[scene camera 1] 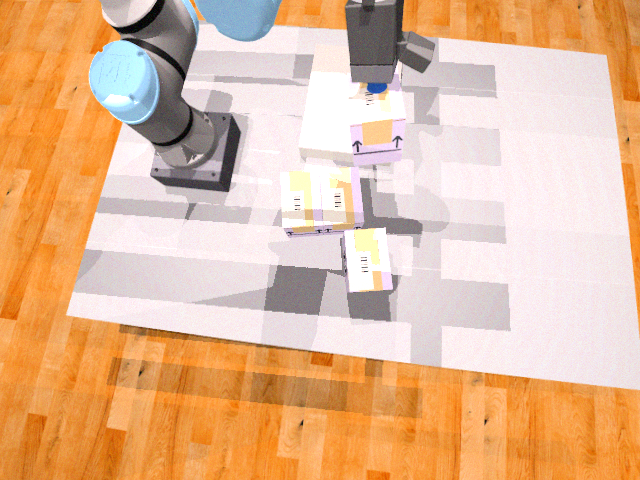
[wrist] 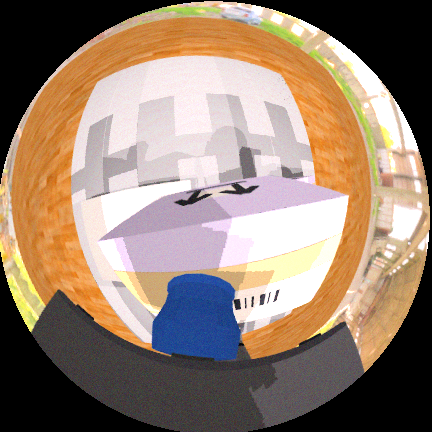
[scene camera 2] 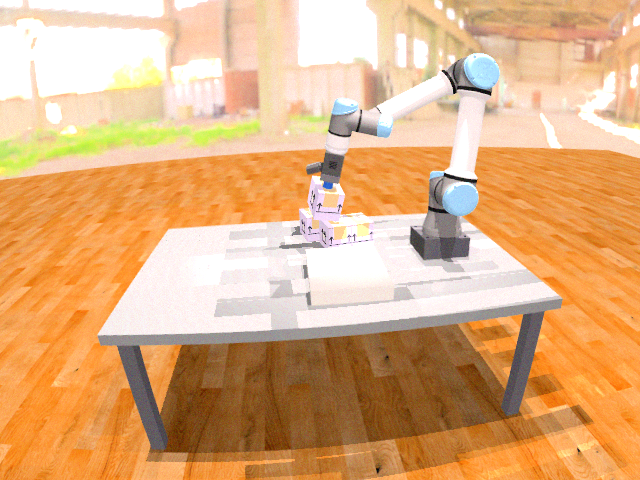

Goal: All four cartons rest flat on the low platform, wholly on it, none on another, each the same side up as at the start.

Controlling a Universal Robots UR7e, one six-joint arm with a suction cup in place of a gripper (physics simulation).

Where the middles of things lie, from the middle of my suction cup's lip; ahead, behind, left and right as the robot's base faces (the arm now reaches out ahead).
Now: the low white platform point(scene camera 1: 325, 134) 250 mm below my suction cup, 150 mm to the left of it and 50 mm behind it.
